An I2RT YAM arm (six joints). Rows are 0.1 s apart.
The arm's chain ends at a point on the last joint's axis. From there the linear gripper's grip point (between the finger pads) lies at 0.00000 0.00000 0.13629 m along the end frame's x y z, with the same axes.
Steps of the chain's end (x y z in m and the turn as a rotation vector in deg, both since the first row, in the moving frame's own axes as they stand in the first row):
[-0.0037 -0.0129 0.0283 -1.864 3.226 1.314]
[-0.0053 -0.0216 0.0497 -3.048 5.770 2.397]
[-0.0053 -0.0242 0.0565 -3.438 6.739 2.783]
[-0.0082 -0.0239 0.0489 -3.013 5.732 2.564]
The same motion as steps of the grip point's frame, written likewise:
[0.0039 -0.0084 0.0280 -1.864 3.226 1.314]
[0.0082 -0.0141 0.0488 -3.048 5.770 2.397]
[0.0105 -0.0157 0.0553 -3.438 6.739 2.783]
[0.0052 -0.0164 0.0480 -3.013 5.732 2.564]

